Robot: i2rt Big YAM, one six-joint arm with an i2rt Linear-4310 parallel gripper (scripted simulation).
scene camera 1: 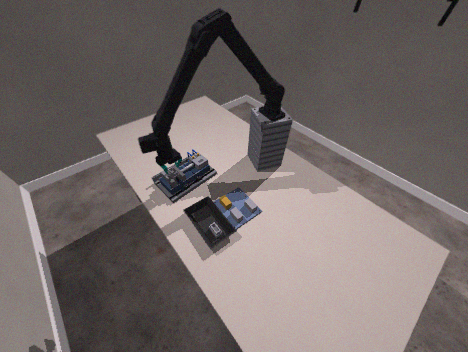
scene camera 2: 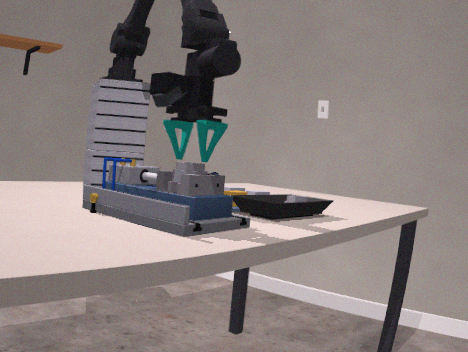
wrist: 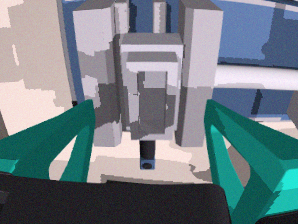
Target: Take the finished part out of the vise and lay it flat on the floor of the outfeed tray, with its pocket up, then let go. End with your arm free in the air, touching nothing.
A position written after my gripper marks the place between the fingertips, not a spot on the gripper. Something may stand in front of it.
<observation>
In view: my gripper (scene camera 2: 191, 160).
My gripper shows as well in the wrist view (wrist: 149, 109).
</observation>
